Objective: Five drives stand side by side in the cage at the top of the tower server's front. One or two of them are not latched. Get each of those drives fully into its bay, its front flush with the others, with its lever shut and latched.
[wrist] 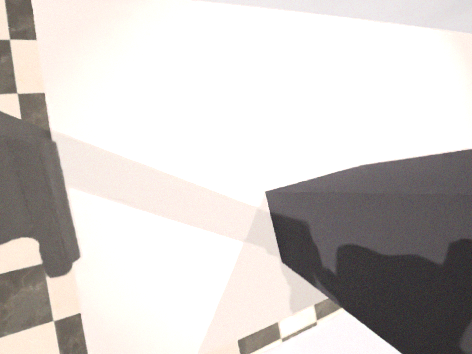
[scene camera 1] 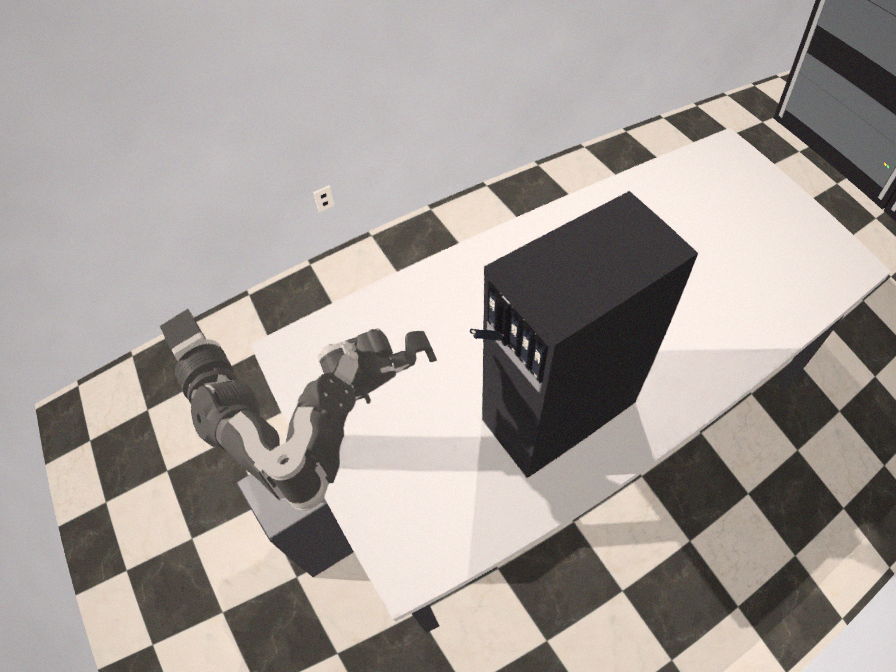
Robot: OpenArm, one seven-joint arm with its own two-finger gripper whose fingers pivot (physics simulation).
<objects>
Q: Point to a black tower server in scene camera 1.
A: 601,290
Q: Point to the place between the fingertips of the gripper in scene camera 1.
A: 396,368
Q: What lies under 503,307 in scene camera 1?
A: A drive.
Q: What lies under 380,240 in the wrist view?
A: A black tower server.
</objects>
